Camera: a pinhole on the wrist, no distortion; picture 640 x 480 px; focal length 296.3 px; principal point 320.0 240.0 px. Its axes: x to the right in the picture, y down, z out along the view. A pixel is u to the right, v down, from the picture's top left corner.
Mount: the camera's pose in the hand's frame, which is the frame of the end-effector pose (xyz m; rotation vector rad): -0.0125 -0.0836 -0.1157 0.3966 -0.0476 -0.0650
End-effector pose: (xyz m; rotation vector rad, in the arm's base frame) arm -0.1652 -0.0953 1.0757 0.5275 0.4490 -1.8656
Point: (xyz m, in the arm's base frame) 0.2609 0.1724 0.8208
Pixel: behind the camera
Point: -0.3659 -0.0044 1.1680
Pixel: 277.4 150.0
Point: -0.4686 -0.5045 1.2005
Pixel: 564.3 332.2
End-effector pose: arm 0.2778 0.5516 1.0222 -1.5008 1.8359 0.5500
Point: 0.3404 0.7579 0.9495
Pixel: 240.7 452.3
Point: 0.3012 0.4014 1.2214
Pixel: behind the camera
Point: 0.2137 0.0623 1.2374
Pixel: behind the camera
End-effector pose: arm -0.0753 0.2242 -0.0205 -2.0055 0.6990 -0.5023
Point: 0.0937 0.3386 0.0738
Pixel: 421.0 255.5
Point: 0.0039 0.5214 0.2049
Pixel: 249.0 105.7
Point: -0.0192 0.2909 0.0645
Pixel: 369.0 296.3
